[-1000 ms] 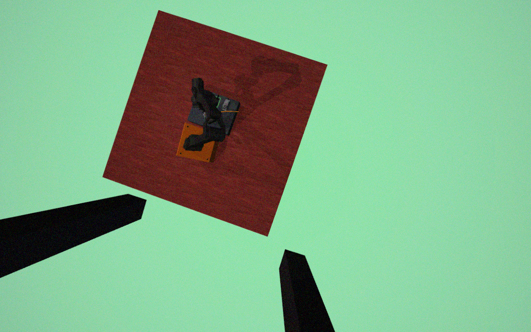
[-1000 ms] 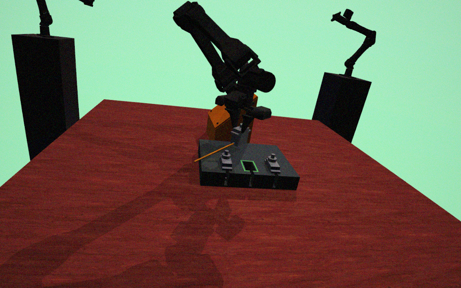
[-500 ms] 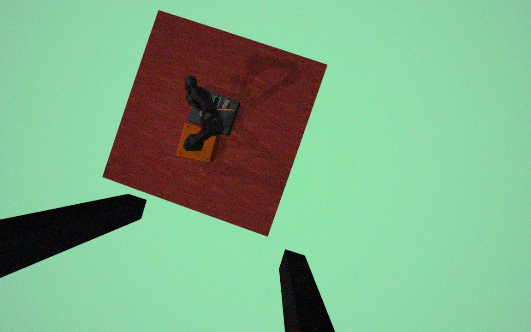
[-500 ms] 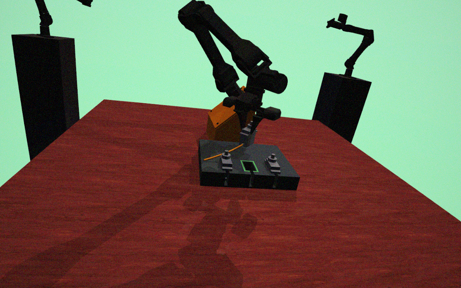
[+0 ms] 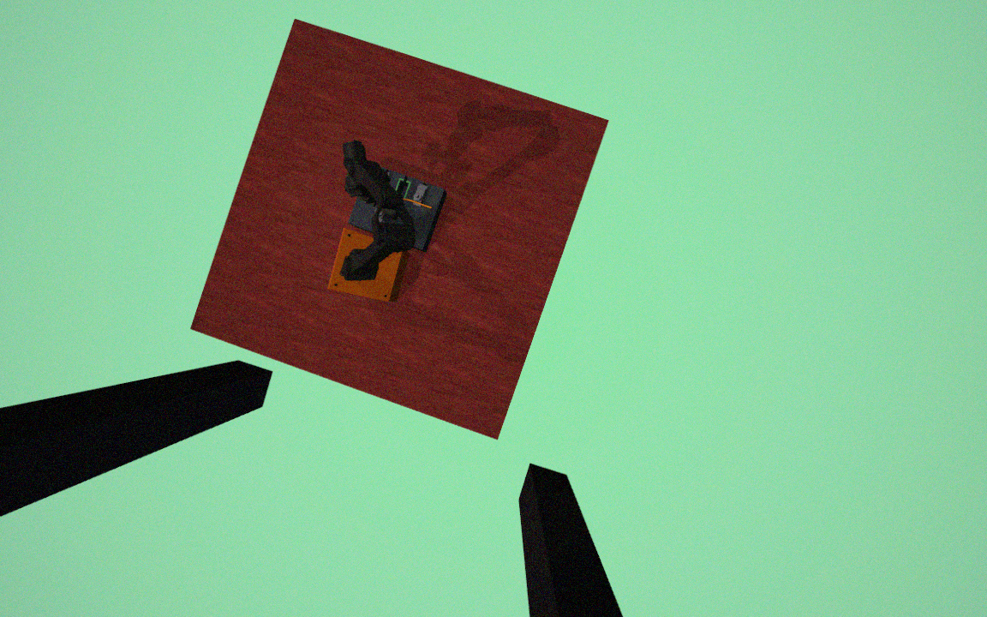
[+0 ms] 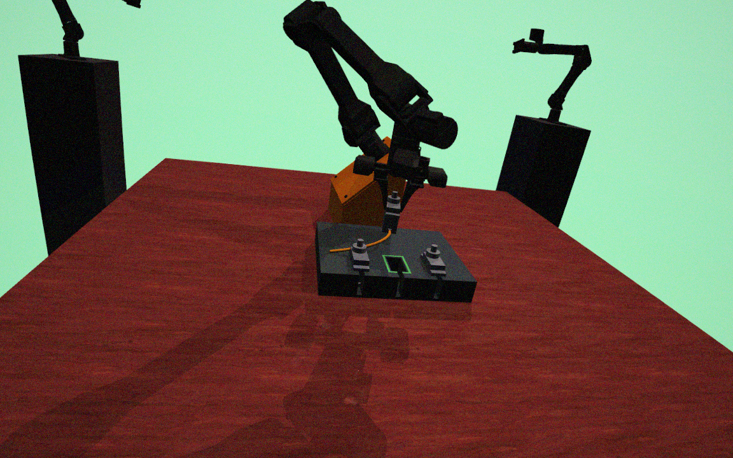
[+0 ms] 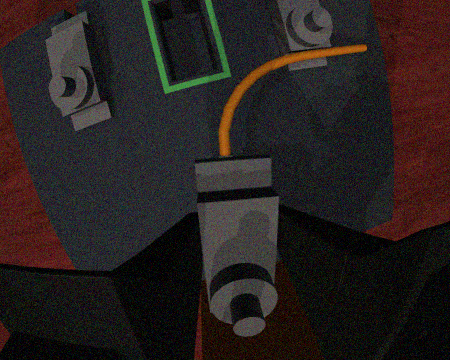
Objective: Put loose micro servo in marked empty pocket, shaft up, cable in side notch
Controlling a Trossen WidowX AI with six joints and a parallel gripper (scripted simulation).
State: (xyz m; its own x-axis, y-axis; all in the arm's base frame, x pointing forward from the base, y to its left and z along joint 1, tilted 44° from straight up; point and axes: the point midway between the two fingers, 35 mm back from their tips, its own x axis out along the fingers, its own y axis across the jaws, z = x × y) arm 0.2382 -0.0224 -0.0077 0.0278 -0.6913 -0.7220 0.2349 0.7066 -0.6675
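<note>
Right now the deck is 10 cm below my gripper tip and 1 cm behind it.
</note>
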